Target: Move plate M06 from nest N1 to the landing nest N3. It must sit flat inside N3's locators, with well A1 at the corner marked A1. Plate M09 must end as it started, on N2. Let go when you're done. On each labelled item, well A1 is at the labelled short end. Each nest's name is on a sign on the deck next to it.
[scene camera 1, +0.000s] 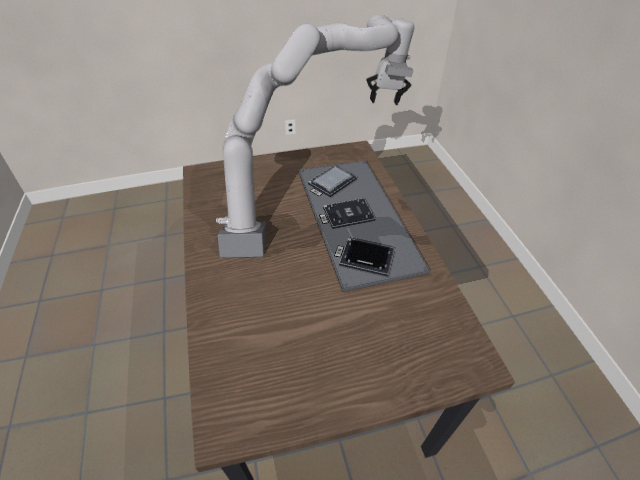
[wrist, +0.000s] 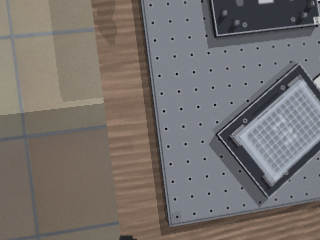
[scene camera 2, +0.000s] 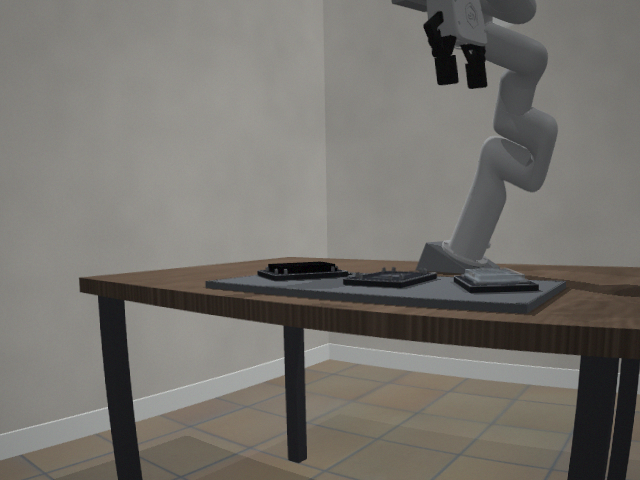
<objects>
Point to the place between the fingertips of the gripper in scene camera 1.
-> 384, 102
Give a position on a clear well plate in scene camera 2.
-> At 502, 276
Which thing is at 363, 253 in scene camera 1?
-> A black well plate.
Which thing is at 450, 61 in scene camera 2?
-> The gripper.
</objects>
